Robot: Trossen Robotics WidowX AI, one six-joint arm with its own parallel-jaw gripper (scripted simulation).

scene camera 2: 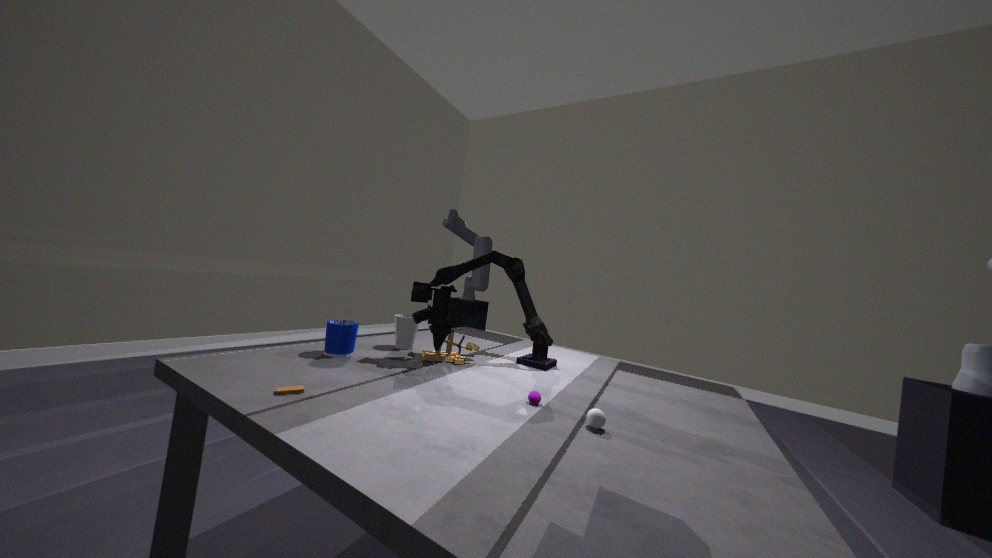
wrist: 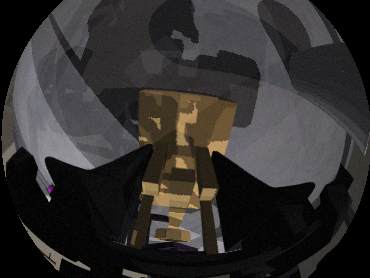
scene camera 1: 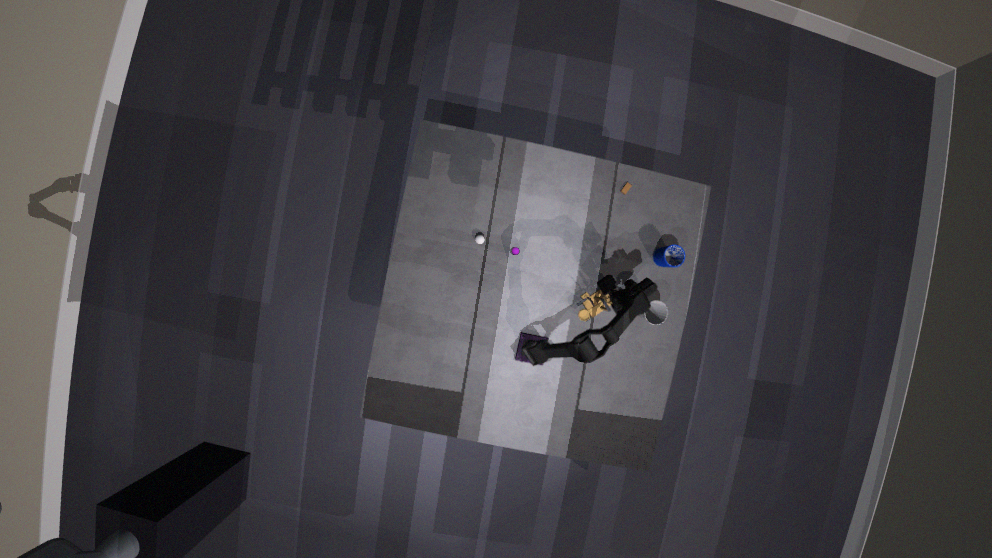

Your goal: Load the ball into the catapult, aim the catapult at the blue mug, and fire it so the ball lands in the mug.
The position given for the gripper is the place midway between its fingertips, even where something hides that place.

Note:
In view: the gripper [scene camera 2: 436,349], a wooden catapult [scene camera 2: 428,355] and a blue mug [scene camera 2: 340,334].
The wooden catapult also shows in the wrist view [wrist: 185,129]. The gripper also shows in the wrist view [wrist: 182,153]. The wrist view does not show the blue mug: it is out of frame.

